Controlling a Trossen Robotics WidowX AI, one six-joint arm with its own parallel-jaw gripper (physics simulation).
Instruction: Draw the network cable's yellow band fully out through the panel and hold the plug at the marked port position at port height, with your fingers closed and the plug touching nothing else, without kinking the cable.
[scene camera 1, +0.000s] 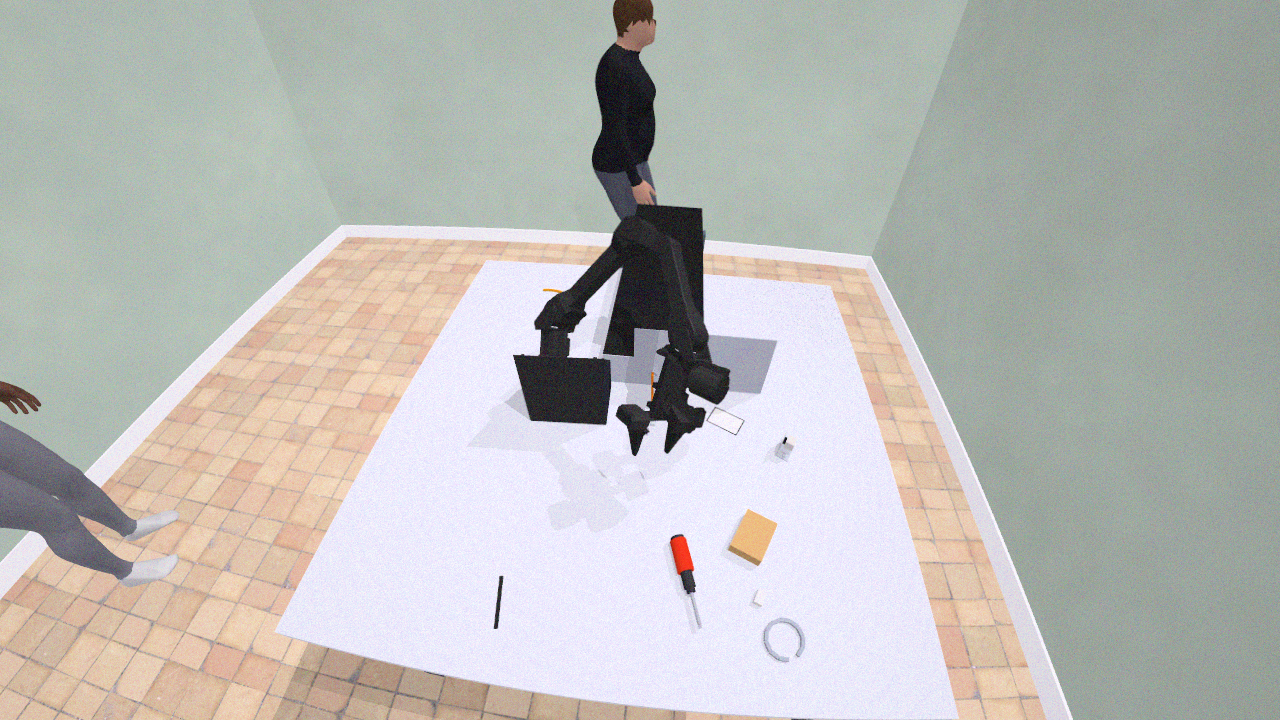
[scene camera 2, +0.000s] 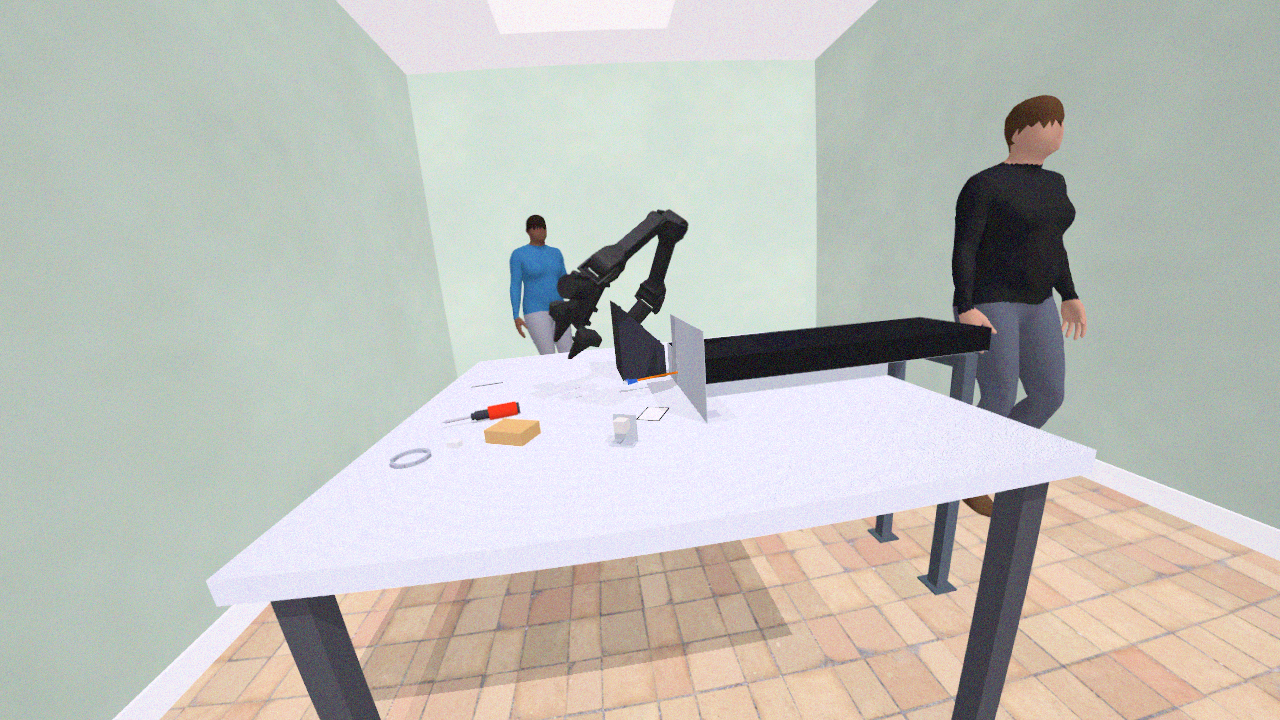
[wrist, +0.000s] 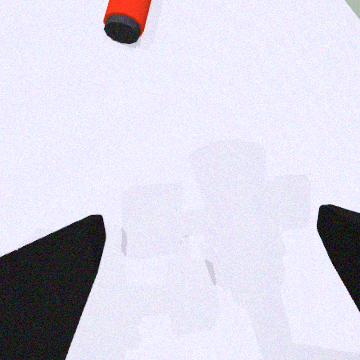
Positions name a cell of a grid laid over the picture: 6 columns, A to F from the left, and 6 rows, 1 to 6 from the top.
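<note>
There is an orange-tan block (scene camera 1: D5), and I see it in scene camera 2 as well (scene camera 2: C4), though in the wrist view the block is out of frame. I also see a grey panel (scene camera 1: D3). As for my gripper (scene camera 1: D4), I see it in scene camera 2 (scene camera 2: C3), and the wrist view shows my gripper too (wrist: D4).
</note>
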